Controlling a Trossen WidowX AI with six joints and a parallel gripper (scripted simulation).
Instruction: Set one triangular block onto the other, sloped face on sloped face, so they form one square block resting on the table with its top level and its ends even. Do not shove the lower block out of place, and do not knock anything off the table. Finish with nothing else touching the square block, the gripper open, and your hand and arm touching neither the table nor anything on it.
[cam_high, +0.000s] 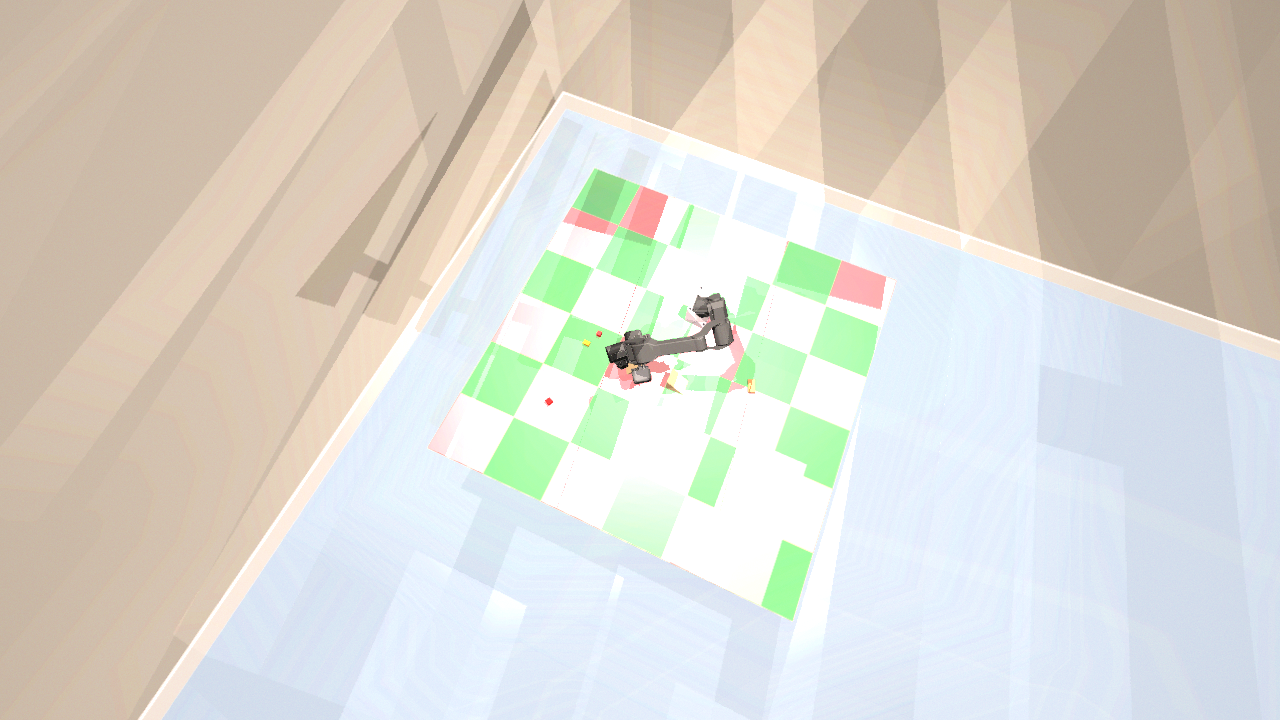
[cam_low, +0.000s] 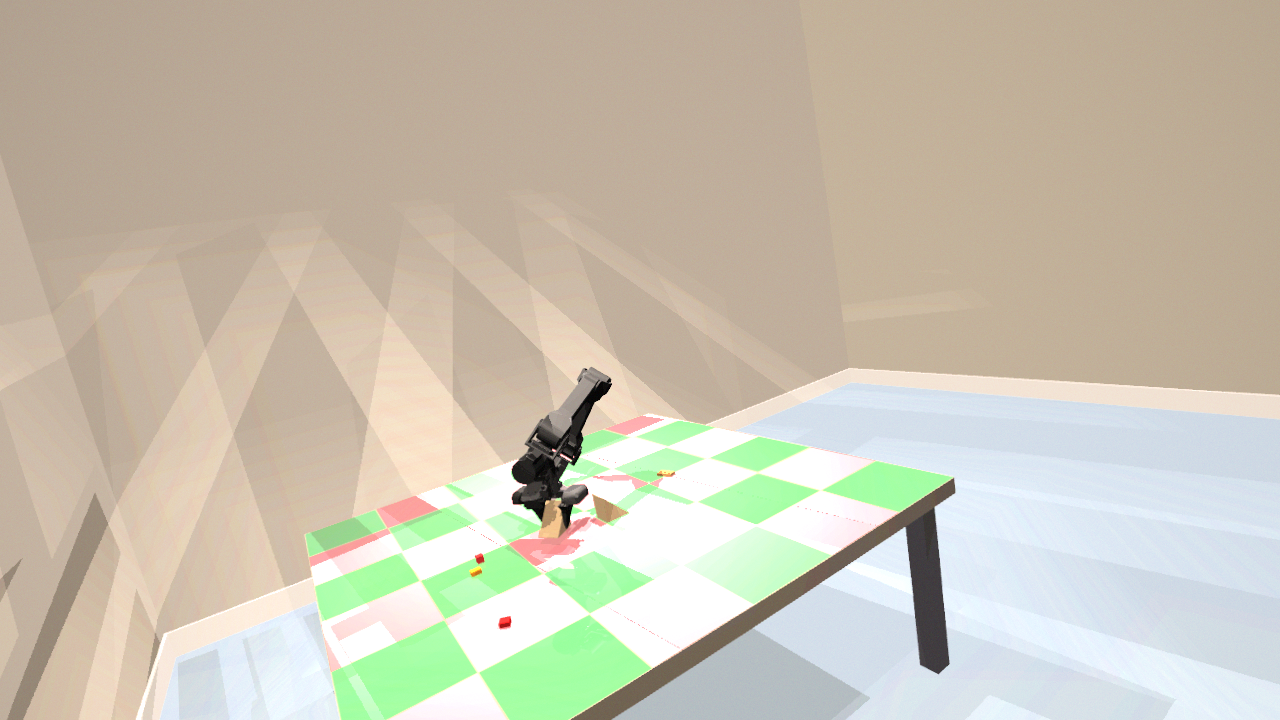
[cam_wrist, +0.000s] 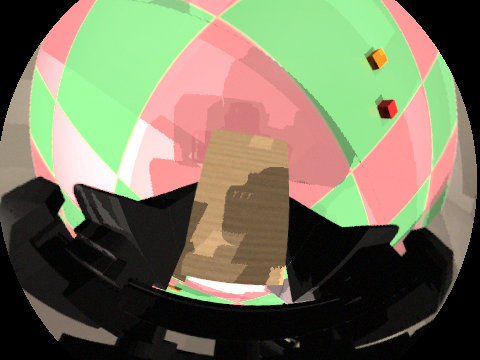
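Right now my gripper tip is 1 cm to the right of the triangular block and 1 cm below it.
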